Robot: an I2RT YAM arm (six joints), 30 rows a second.
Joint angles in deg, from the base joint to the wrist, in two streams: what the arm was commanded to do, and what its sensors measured. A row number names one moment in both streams.
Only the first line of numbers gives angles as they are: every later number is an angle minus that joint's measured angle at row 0.
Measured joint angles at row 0:
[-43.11 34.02 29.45 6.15 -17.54 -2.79]
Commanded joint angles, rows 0 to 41:
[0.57 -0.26 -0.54 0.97 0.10 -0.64]
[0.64 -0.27 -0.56 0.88 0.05 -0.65]
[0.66 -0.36 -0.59 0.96 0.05 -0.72]
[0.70 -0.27 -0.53 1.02 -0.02 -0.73]
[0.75 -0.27 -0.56 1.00 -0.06 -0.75]
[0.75 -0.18 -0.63 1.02 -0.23 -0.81]
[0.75 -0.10 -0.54 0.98 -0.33 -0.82]
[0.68 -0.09 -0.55 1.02 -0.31 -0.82]
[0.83 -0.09 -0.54 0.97 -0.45 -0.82]
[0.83 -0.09 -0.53 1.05 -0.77 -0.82]
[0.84 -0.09 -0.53 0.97 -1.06 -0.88]
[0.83 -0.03 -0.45 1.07 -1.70 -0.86]
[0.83 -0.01 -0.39 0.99 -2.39 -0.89]
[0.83 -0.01 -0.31 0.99 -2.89 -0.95]
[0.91 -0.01 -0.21 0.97 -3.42 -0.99]
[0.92 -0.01 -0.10 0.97 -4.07 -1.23]
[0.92 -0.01 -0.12 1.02 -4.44 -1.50]
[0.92 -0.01 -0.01 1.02 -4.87 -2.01]
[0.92 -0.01 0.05 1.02 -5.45 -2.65]
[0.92 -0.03 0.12 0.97 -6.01 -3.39]
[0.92 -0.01 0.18 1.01 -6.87 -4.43]
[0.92 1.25 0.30 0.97 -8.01 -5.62]
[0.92 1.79 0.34 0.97 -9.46 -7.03]
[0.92 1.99 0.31 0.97 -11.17 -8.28]
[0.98 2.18 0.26 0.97 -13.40 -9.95]
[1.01 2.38 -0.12 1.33 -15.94 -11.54]
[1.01 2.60 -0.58 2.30 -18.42 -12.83]
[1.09 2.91 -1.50 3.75 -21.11 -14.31]
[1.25 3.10 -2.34 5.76 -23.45 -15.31]
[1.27 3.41 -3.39 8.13 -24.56 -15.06]
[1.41 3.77 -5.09 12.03 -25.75 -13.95]
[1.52 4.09 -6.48 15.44 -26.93 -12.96]
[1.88 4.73 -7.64 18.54 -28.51 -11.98]
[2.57 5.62 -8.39 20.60 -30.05 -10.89]
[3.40 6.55 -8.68 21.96 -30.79 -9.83]
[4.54 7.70 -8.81 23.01 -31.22 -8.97]
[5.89 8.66 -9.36 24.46 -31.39 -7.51]
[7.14 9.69 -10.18 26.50 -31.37 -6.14]
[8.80 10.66 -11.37 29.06 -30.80 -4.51]
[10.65 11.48 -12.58 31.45 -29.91 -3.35]
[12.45 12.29 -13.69 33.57 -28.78 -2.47]
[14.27 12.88 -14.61 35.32 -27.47 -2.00]
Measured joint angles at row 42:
[10.99 11.72 -12.28 26.06 -27.82 -6.31]
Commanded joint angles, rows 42 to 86:
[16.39 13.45 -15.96 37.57 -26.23 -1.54]
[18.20 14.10 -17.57 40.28 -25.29 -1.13]
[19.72 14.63 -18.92 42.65 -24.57 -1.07]
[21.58 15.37 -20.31 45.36 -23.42 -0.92]
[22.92 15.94 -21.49 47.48 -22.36 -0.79]
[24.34 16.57 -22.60 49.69 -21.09 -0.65]
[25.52 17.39 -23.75 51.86 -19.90 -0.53]
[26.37 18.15 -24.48 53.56 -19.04 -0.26]
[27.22 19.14 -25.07 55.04 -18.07 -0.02]
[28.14 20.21 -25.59 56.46 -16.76 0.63]
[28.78 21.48 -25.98 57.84 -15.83 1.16]
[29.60 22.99 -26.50 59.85 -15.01 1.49]
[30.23 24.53 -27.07 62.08 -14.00 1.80]
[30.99 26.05 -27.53 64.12 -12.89 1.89]
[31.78 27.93 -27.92 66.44 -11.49 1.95]
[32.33 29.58 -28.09 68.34 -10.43 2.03]
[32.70 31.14 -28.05 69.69 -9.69 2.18]
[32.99 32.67 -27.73 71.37 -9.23 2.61]
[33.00 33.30 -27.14 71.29 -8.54 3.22]
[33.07 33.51 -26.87 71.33 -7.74 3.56]
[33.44 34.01 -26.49 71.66 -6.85 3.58]
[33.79 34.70 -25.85 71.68 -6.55 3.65]
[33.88 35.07 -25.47 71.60 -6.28 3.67]
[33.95 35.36 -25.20 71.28 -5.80 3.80]
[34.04 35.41 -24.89 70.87 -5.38 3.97]
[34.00 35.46 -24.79 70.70 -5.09 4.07]
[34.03 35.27 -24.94 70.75 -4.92 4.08]
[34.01 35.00 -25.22 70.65 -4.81 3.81]
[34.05 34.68 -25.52 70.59 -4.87 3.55]
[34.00 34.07 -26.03 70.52 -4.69 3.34]
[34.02 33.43 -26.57 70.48 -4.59 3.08]
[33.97 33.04 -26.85 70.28 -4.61 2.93]
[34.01 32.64 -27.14 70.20 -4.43 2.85]
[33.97 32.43 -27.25 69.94 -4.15 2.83]
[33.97 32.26 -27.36 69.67 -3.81 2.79]
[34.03 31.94 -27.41 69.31 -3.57 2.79]
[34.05 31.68 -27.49 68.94 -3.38 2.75]
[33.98 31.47 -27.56 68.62 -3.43 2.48]
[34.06 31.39 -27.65 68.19 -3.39 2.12]
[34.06 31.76 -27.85 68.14 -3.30 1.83]
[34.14 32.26 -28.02 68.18 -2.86 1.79]
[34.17 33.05 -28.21 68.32 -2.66 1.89]
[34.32 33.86 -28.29 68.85 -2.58 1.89]
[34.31 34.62 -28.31 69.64 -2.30 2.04]
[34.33 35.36 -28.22 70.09 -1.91 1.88]
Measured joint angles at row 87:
[33.79 33.83 -27.49 69.01 -3.39 2.58]
